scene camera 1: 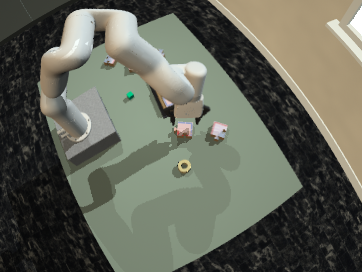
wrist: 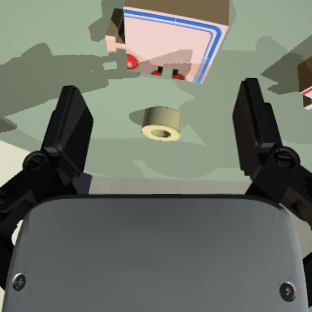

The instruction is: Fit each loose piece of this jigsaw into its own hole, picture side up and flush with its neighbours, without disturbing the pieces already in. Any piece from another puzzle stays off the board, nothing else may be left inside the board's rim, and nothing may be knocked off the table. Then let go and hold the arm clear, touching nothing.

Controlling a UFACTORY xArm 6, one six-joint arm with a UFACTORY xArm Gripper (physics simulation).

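A jigsaw piece with a pink picture and blue border lines (scene camera 1: pixel 184 130) (wrist: pixel 172 42) lies picture side up on the table, close to the gripper. My gripper (scene camera 1: pixel 186 121) (wrist: pixel 159 98) is open, with nothing between its fingers; the piece shows beyond the fingertips in the wrist view. A second piece with a reddish border (scene camera 1: pixel 219 130) (wrist: pixel 306 82) lies to the right, cut off by the edge in the wrist view. The dark-rimmed board (scene camera 1: pixel 158 104) is mostly hidden under the arm in the scene view, so its holes cannot be made out.
A pale yellow ring (scene camera 1: pixel 184 166) (wrist: pixel 161 132) lies on the table in front of the near piece. A small green cube (scene camera 1: pixel 130 95) lies between the grey base block (scene camera 1: pixel 95 145) and the board. More pieces, one at the back left (scene camera 1: pixel 109 61), lie behind, partly hidden by the arm.
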